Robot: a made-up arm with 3 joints.
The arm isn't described. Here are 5 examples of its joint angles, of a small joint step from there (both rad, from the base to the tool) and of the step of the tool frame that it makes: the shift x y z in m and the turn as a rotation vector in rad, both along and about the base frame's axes.
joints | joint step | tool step
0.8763 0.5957 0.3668 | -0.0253 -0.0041 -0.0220 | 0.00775 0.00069 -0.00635 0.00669 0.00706 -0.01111
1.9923 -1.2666 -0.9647 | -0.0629 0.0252 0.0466 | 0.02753 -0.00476 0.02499 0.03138 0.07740 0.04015
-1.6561 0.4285 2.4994 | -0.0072 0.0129 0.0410 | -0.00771 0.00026 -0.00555 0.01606 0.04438 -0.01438
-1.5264 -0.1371 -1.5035 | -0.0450 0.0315 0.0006 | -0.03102 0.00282 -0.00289 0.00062 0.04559 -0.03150
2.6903 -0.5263 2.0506 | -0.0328 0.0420 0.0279 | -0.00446 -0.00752 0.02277 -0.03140 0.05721 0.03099
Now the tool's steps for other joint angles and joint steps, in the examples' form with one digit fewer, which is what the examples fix.
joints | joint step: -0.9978 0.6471 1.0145 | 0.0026 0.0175 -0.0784
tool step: -0.0093 0.0082 -0.0037 -0.0306 -0.0647 -0.0407
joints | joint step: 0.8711 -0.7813 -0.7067 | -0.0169 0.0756 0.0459
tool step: 0.0180 -0.0022 -0.0192 0.0728 0.0507 0.0372
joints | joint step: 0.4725 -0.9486 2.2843 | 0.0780 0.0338 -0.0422
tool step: -0.0459 -0.0082 0.0115 0.0129 -0.1032 0.0461
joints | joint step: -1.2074 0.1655 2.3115 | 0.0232 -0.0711 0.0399
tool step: 0.0245 0.0056 0.0096 -0.0212 0.0164 0.0680
